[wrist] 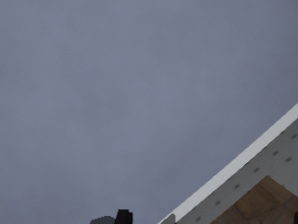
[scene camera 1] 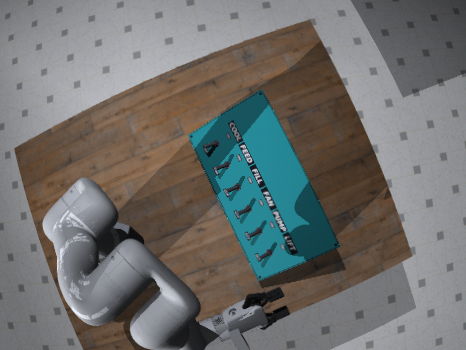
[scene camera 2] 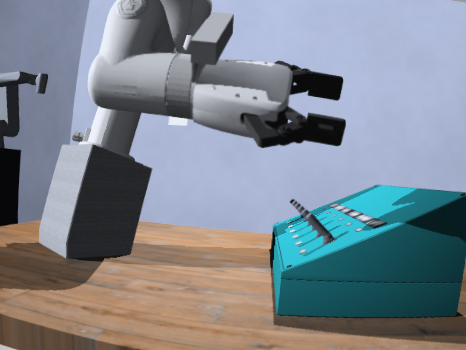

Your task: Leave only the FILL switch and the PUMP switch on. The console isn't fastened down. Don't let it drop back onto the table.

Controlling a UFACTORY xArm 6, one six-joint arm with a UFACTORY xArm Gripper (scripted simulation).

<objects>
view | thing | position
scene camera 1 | gripper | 285, 300
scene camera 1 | teal console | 272, 183
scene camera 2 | gripper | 342, 109
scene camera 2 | teal console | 391, 256
</objects>
